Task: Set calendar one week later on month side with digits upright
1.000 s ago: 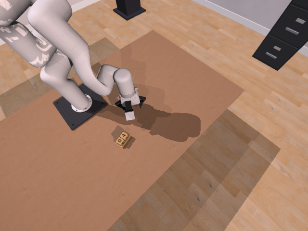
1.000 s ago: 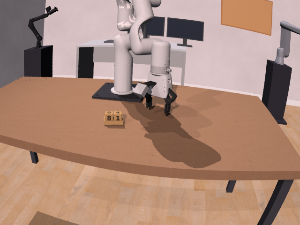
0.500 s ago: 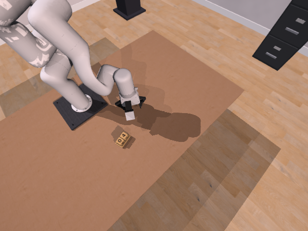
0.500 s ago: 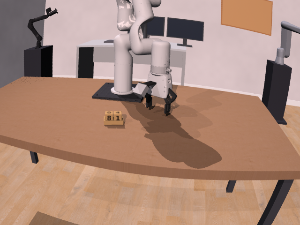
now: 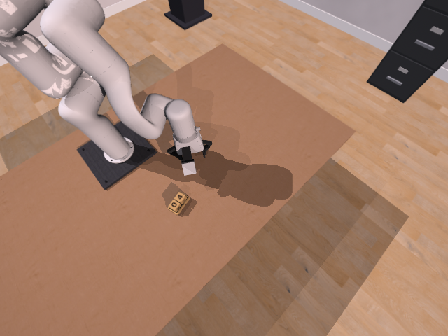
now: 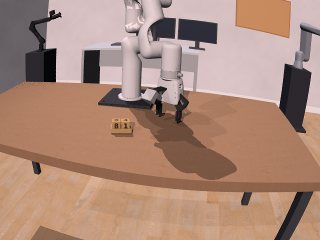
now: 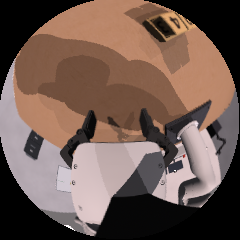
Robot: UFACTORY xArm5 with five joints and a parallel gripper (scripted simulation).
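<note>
My hand is 110 mm short of the wooden calendar tray, 160 mm to the left of it and 30 mm above it.
</note>
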